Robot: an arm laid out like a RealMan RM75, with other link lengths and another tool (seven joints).
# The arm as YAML. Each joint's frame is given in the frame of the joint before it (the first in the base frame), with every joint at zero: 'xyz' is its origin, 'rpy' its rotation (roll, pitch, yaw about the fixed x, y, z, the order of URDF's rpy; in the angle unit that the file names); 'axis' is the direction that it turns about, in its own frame. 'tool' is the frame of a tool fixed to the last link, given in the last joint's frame.
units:
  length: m
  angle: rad
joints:
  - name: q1
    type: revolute
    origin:
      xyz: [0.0, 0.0, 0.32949]
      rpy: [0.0, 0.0, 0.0]
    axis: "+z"
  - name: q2
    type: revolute
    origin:
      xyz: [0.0, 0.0, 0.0]
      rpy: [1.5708, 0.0, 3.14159]
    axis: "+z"
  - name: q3
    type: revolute
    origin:
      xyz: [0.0, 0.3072, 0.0]
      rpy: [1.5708, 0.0, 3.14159]
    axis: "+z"
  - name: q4
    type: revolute
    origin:
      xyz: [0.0, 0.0, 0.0]
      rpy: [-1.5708, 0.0, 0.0]
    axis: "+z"
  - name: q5
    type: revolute
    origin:
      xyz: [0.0, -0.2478, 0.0]
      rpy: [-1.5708, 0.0, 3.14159]
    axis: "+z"
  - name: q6
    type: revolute
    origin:
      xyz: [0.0, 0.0, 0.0]
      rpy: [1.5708, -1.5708, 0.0]
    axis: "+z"
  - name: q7
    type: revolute
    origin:
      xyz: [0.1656, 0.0, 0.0]
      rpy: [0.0, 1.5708, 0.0]
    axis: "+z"
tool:
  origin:
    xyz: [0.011, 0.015, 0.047]
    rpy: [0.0, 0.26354, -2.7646]
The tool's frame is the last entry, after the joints.
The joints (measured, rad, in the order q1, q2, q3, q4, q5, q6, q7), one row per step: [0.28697, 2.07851, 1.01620, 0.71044, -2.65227, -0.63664, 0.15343]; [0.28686, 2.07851, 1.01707, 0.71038, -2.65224, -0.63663, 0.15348]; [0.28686, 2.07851, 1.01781, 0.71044, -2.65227, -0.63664, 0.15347]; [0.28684, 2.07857, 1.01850, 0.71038, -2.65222, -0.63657, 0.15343]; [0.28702, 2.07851, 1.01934, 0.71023, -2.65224, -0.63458, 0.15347]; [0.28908, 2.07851, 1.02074, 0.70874, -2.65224, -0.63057, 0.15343]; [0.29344, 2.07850, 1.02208, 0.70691, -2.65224, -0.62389, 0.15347]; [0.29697, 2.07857, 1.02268, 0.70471, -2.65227, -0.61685, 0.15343]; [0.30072, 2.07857, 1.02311, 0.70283, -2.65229, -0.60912, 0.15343]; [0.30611, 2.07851, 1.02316, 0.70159, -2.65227, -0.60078, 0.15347]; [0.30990, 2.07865, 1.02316, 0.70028, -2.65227, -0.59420, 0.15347]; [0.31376, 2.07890, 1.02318, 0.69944, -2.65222, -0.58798, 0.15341]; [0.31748, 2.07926, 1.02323, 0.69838, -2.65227, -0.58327, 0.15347]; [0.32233, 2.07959, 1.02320, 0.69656, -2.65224, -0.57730, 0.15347]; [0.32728, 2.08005, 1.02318, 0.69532, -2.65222, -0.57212, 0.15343]
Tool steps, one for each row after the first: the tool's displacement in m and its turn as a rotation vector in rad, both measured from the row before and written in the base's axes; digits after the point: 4 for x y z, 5 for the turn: [0.0002, 0.0001, 0.0002, 0.00071, 0.00024, -0.00062]; [0.0001, 0.0001, 0.0002, 0.00063, 0.00019, -0.00028]; [0.0001, 0.0001, 0.0002, 0.00052, 0.00016, -0.00047]; [0.0004, 0.0001, 0.0000, -0.00062, -0.00063, -0.00168]; [0.0005, 0.0006, -0.0002, -0.00179, -0.00204, -0.00241]; [0.0001, 0.0012, -0.0006, -0.00366, -0.00316, -0.00216]; [0.0005, 0.0007, -0.0009, -0.00462, -0.00373, -0.00311]; [0.0004, 0.0007, -0.0010, -0.00509, -0.00385, -0.00306]; [-0.0005, 0.0012, -0.0011, -0.00561, -0.00378, -0.00121]; [-0.0001, 0.0008, -0.0010, -0.00458, -0.00308, -0.00163]; [-0.0004, 0.0008, -0.0009, -0.00422, -0.00258, -0.00098]; [-0.0006, 0.0008, -0.0008, -0.00335, -0.00202, -0.00026]; [-0.0005, 0.0010, -0.0010, -0.00435, -0.00303, -0.00054]; [-0.0010, 0.0011, -0.0009, -0.00373, -0.00231, 0.00054]
